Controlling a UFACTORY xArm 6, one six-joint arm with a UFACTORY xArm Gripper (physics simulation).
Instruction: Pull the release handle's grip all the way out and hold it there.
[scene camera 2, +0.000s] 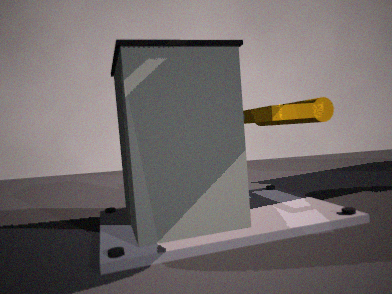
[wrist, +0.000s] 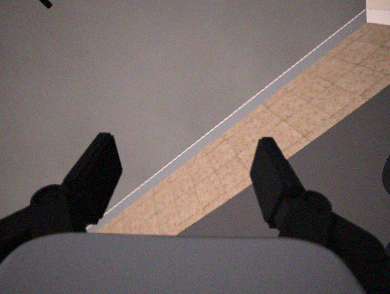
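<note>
The release handle's yellow grip (scene camera 2: 300, 111) sticks out to the right from behind a tall grey-green housing (scene camera 2: 187, 135) in scene camera 2. The housing has a black top and stands upright on a light base plate (scene camera 2: 320, 222). My gripper (wrist: 186, 154) is wide open in the wrist view, with no object between its fingers. The gripper does not show in scene camera 2, and the grip does not show in the wrist view, so the distance between them cannot be told.
Dark bolts sit at the base plate's corners, one of them (scene camera 2: 116, 252) at the front left. In the wrist view a strip of tan tiled floor (wrist: 280, 125) runs diagonally beside a grey wall (wrist: 150, 75). A dark grey surface (wrist: 330, 165) lies at the right.
</note>
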